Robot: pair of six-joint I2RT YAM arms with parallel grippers.
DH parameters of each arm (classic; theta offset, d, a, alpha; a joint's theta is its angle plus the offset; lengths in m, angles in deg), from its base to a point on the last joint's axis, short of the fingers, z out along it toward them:
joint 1: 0 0.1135 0.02 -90
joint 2: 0 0 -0.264 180
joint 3: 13.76 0 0.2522 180
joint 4: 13.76 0 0.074 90
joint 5: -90 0 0 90
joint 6: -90 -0.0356 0 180
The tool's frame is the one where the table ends.
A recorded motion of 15 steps. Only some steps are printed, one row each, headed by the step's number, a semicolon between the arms.
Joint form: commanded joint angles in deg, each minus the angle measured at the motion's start. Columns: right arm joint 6, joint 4, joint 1, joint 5, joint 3, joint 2; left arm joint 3, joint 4, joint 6, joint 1, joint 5, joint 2.
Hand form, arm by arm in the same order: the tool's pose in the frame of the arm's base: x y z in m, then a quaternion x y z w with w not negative. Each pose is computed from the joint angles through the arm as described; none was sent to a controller.
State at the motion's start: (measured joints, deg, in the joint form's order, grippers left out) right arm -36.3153 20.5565 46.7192 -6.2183 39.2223 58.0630; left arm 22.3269 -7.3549 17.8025 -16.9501 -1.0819 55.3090
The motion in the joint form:
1: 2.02 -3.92 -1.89 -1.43 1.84 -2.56; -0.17 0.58 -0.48 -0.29 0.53 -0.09
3: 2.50 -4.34 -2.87 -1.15 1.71 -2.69; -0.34 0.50 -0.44 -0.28 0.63 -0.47
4: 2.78 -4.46 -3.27 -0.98 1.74 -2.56; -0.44 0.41 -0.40 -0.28 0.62 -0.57
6: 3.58 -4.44 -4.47 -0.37 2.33 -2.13; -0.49 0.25 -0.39 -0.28 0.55 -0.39
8: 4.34 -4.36 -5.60 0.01 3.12 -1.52; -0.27 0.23 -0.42 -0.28 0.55 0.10
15: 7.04 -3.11 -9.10 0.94 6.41 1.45; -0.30 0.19 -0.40 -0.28 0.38 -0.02
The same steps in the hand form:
1: 0.1567 0.1491 0.2717 -0.04708 0.86809 0.26779 0.41531; 0.1963 -0.0613 0.1984 0.00193 0.84937 -0.16069 0.50275
3: 0.1591 0.1465 0.2720 -0.04414 0.86654 0.26627 0.41983; 0.1955 -0.0609 0.1988 0.00111 0.84803 -0.16075 0.50498
4: 0.1604 0.1458 0.2719 -0.04395 0.86652 0.26491 0.42075; 0.1952 -0.0609 0.1987 0.00086 0.84761 -0.16119 0.50554
6: 0.1645 0.1439 0.2740 -0.04346 0.86613 0.26196 0.42345; 0.1955 -0.0610 0.1981 0.00111 0.84794 -0.16158 0.50487
8: 0.1690 0.1424 0.2765 -0.04224 0.86587 0.25777 0.42666; 0.1967 -0.0613 0.1978 0.00132 0.84909 -0.16090 0.50314
15: 0.1856 0.1389 0.2836 -0.04085 0.87017 0.23626 0.43049; 0.1965 -0.0614 0.1981 0.00196 0.84849 -0.16247 0.50366

